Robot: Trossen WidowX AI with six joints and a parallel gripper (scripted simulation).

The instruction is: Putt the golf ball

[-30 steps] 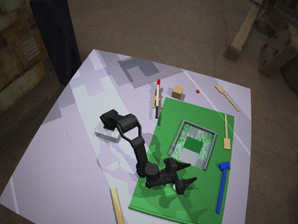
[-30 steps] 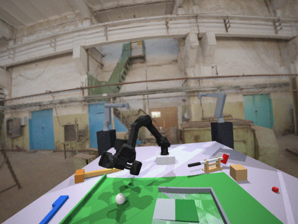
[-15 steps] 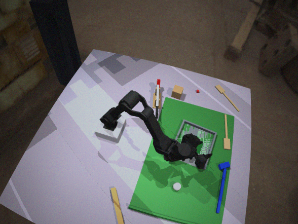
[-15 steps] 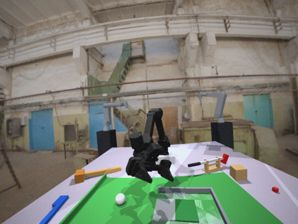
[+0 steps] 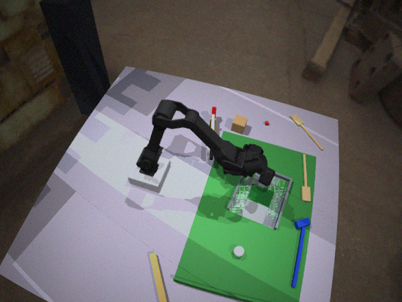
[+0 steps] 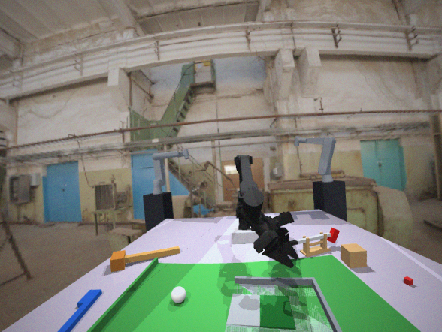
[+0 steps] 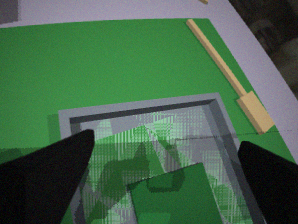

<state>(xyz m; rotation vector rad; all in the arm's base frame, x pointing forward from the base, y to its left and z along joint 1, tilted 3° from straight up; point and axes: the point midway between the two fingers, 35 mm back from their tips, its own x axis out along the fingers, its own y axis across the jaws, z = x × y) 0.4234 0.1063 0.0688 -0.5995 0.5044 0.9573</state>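
Now: gripper tip 25 cm past the red putter, 15 cm to the right of it and 6 cm above it. The rest, counted from my gripper tip: wooden block (14 cm behind, 26 cm to the left, 8 cm below); then green mat (4 cm ahead, 14 cm to the right, 11 cm below); then wooden rack (25 cm behind, 17 cm to the left, 8 cm below).
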